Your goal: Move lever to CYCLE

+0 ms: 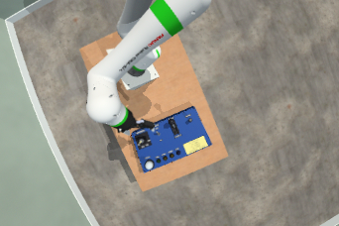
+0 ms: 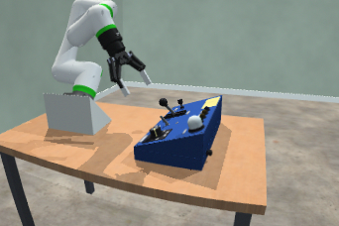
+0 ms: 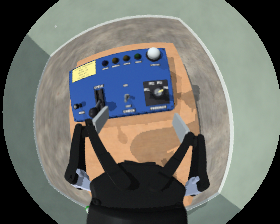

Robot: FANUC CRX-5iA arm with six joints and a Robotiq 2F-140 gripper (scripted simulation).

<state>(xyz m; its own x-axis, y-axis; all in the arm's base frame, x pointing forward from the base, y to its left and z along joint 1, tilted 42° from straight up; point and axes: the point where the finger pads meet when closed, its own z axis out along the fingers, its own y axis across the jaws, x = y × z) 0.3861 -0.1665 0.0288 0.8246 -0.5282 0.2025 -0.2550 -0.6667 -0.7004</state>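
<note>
Right now my hand is 80 mm short of the black ball-topped lever, 170 mm to the right of it and 140 mm above it. Also, from my hand: small black toggle 110 mm ahead, 290 mm to the left, 140 mm below; blue sloped console 130 mm ahead, 100 mm to the left, 170 mm below.
</note>
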